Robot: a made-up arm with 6 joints.
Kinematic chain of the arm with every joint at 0, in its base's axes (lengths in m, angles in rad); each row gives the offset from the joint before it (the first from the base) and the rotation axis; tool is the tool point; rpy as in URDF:
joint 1: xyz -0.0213 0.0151 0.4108 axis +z
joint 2: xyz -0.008 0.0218 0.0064 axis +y
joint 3: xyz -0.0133 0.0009 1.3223 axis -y
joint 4: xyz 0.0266 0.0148 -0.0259 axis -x
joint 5: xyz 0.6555 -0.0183 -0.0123 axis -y
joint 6: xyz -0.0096 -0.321 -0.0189 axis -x
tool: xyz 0.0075 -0.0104 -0.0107 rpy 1.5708 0 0
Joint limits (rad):
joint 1: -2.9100..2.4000
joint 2: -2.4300..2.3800
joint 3: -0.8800..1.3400
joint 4: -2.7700..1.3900
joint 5: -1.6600..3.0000
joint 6: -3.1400..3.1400
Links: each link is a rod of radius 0.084 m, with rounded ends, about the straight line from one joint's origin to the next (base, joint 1, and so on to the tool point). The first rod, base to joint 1, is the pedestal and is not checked.
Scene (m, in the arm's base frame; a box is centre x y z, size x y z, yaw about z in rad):
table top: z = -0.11
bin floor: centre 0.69 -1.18 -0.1 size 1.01 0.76 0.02 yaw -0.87
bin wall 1: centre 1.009 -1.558 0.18 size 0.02 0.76 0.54 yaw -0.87
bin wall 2: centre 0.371 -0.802 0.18 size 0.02 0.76 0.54 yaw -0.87
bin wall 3: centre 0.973 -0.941 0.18 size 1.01 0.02 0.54 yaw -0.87
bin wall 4: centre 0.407 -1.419 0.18 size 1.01 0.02 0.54 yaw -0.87
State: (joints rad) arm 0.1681 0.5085 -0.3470 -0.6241 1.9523 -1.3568
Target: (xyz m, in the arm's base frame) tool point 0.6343 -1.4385 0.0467
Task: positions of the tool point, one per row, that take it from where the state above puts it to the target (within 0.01 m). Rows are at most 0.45 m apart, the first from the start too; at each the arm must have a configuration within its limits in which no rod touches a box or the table.
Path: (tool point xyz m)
1: 1.0470 -0.3572 0.8746
2: 1.0498 -0.7209 0.8514
3: 0.9133 -1.0997 0.8265
4: 0.6342 -1.4385 0.8000
5: 0.6593 -1.4751 0.4232
6: 0.6343 -1.4385 0.0466

